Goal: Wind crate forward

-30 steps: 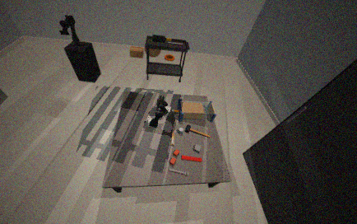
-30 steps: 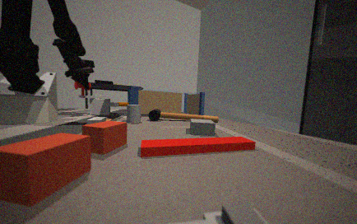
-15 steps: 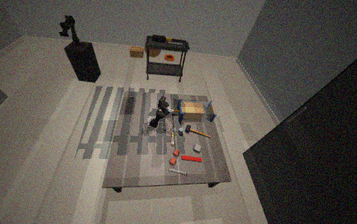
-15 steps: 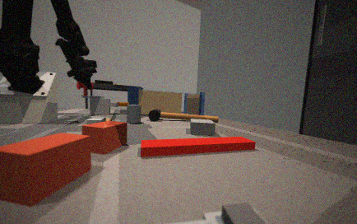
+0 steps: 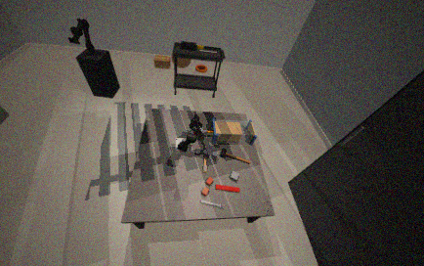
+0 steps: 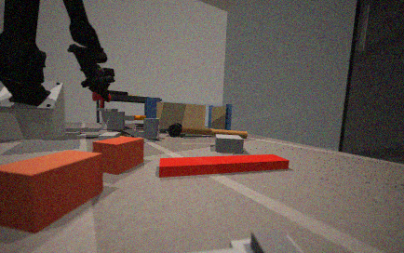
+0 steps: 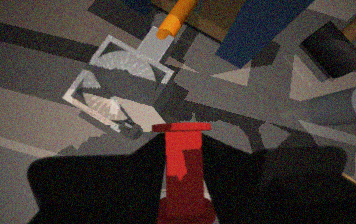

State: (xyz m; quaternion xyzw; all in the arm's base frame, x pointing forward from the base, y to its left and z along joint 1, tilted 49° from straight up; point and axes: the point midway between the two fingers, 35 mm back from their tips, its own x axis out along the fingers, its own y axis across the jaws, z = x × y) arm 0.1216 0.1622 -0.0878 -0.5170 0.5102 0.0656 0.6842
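My gripper tip is now 2 cm past the red knob and 1 cm to the left of it. Also, from my gripper tip: winch handle (1 cm behind, 3 cm to the left, 3 cm below); grey winch (1 cm behind, 8 cm to the left, 10 cm below); blue frame (17 cm ahead, 11 cm to the left, 3 cm below).
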